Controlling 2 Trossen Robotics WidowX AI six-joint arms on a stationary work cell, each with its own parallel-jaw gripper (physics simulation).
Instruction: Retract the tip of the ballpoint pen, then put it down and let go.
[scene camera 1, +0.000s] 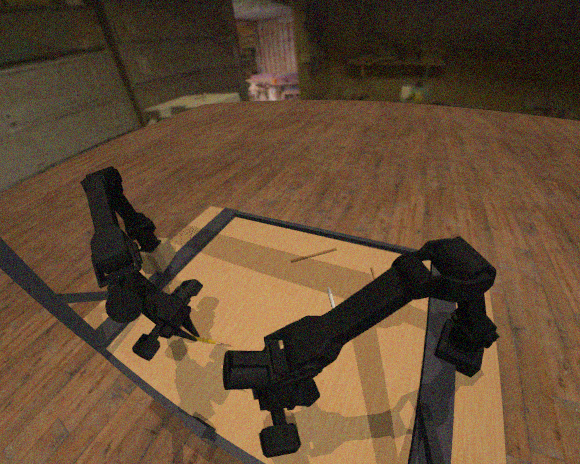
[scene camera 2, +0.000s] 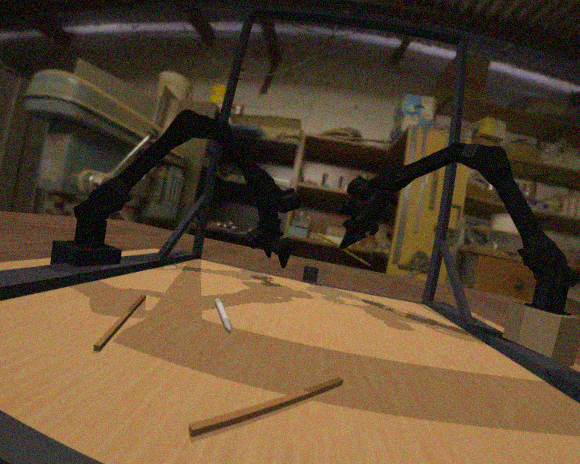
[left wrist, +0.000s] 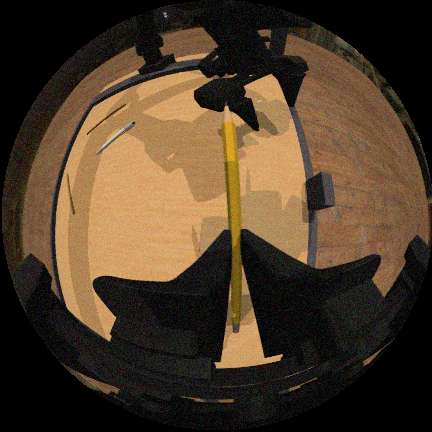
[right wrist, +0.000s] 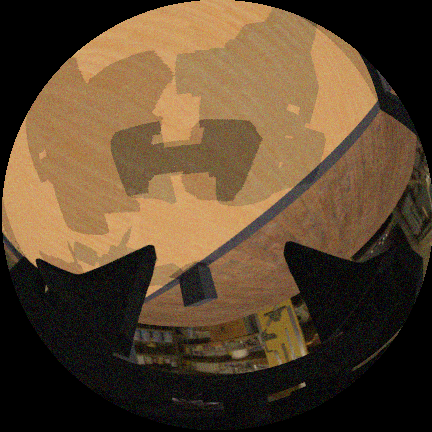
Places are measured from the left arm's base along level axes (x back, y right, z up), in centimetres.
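Pixels of known places: left gripper, fingertip midpoint: (scene camera 1: 197, 338) (scene camera 2: 340, 248) (left wrist: 234, 235); right gripper, fingertip midpoint: (scene camera 1: 260, 419) (scene camera 2: 276, 262) (left wrist: 274, 116) (right wrist: 221, 251); left arm's base, origin of the base link: (scene camera 1: 150, 246) (scene camera 2: 546, 310); right arm's base, origin of the base link: (scene camera 1: 463, 342) (scene camera 2: 88, 245) (left wrist: 154, 60).
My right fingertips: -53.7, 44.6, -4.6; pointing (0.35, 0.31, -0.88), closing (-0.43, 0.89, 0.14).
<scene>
For each thing: its top centre in the pictures, then the offset to it from my right fingertips, as dx, dy, dz. Level surfaces: height alone.
- grey pen, middle of its top: (scene camera 2: 224, 308) (left wrist: 111, 137) (scene camera 1: 332, 302) -12.9, -34.2, -4.5
- table, its level: dz -5.8
- thin brown stick, middle of its top: (scene camera 2: 282, 399) (left wrist: 68, 191) (scene camera 1: 314, 254) -5.5, -54.9, -5.1
- second brown stick, middle of its top: (scene camera 2: 125, 314) (scene camera 1: 376, 287) (left wrist: 103, 118) -26.6, -41.0, -5.1
- small dark block, middle of its top: (right wrist: 198, 303) (left wrist: 327, 187) (scene camera 1: 195, 424) (scene camera 2: 311, 266) +13.4, +3.7, +0.0
A slim white and grey pen (scene camera 1: 331, 297) (scene camera 2: 223, 315) (left wrist: 116, 138) lies flat on the table (scene camera 1: 265, 300) (scene camera 2: 50, 375), away from both grippers; whether its tip is out is too small to tell. My left gripper (scene camera 1: 197, 338) (scene camera 2: 345, 245) (left wrist: 234, 235) is shut on a yellow pencil (scene camera 1: 206, 340) (scene camera 2: 357, 257) (left wrist: 230, 170) and holds it above the table. In the left wrist view the sharpened point faces away from the fingers, towards the right gripper. My right gripper (scene camera 2: 276, 257) (right wrist: 221, 251) is open and empty above the table; its fingers are hidden in scene camera 1.
One thin brown stick (scene camera 1: 313, 255) (scene camera 2: 265, 407) (left wrist: 71, 195) lies on the table. A second brown stick (scene camera 1: 372, 273) (scene camera 2: 120, 322) (left wrist: 106, 118) lies near the white pen. A small dark block (scene camera 2: 310, 274) (left wrist: 320, 191) (right wrist: 198, 284) stands at the table's edge. Dark frame posts rise beside the arms.
</scene>
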